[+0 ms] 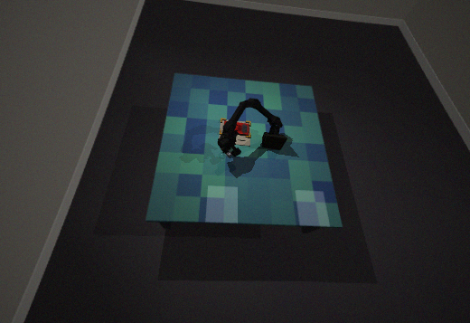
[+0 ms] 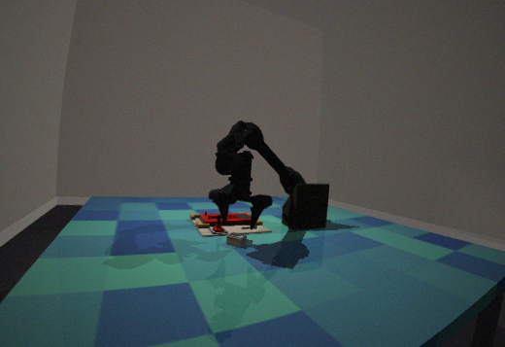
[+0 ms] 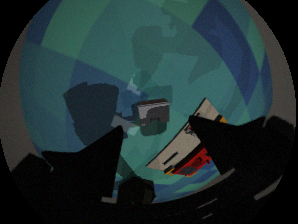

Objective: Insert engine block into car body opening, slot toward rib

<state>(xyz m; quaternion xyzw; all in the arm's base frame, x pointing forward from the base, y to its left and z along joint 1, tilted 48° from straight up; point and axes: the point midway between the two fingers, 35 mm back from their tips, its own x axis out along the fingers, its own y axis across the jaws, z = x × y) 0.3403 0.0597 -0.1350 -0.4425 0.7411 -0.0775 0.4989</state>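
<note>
Right now the dark grey engine block is 4 cm below my gripper tip.
</note>
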